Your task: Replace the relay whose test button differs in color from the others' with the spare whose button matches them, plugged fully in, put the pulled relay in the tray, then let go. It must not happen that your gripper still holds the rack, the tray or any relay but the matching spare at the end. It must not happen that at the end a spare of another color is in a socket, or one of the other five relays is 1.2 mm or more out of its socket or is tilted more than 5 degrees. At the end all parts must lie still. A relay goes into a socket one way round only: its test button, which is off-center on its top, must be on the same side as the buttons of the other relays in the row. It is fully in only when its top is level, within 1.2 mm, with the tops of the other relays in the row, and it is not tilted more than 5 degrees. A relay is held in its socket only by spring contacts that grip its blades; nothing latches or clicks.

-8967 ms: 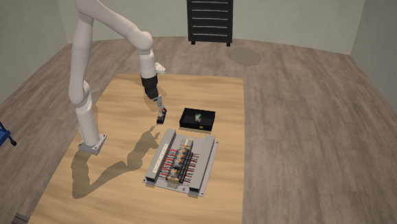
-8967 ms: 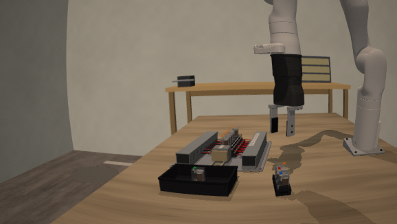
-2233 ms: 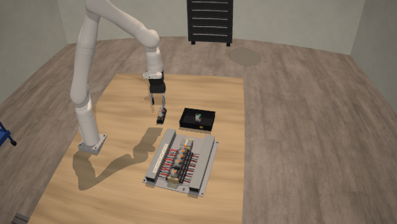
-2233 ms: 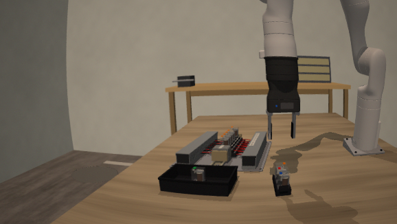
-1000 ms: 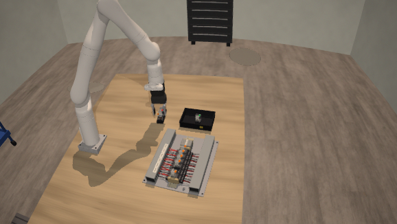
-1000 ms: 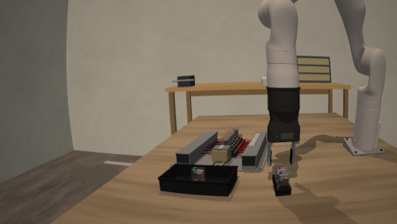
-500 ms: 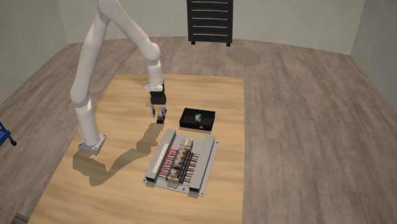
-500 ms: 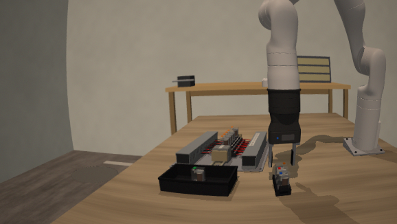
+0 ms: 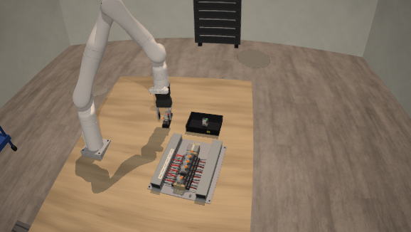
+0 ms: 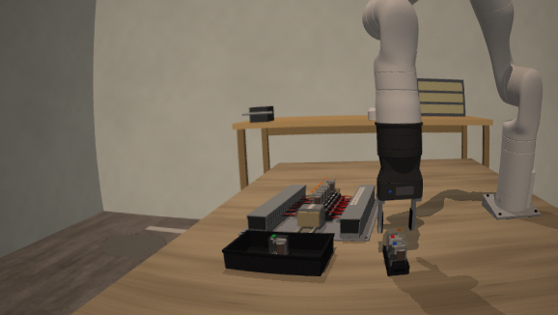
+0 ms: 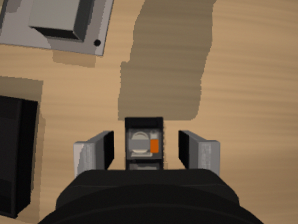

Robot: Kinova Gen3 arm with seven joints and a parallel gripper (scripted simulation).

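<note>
Right now my hand is 6 cm above the spare holder and 3 cm to the right of it. Also, from my hand: spare relay: 6 cm to the left, 4 cm below, 1 cm behind; black tray: 20 cm ahead, 5 cm below, 2 cm to the left.
</note>
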